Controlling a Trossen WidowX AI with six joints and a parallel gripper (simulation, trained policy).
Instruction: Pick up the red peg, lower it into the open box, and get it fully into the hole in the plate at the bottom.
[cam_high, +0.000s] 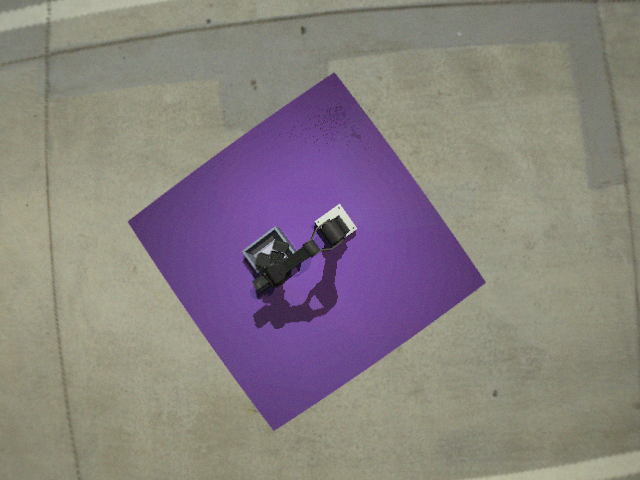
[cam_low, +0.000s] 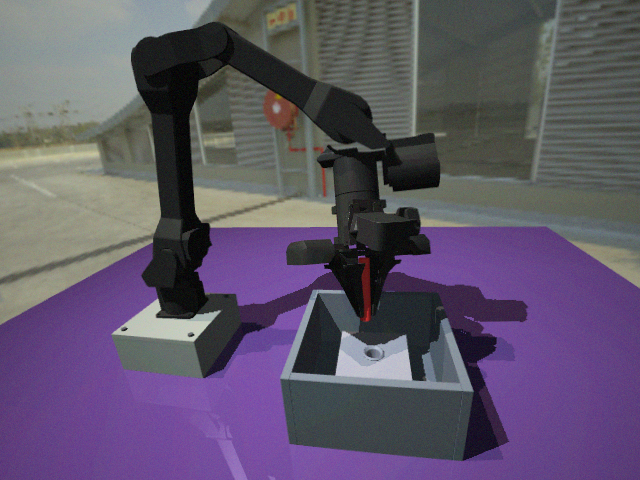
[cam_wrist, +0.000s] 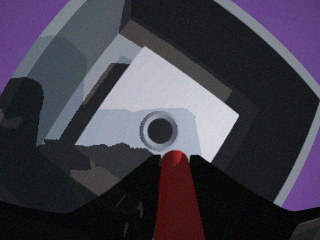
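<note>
The red peg is 1 cm to the left of my gripper tip and 3 cm above it. Round my gripper tip: grey box (1 cm ahead, 1 cm to the right, 8 cm below).
</note>
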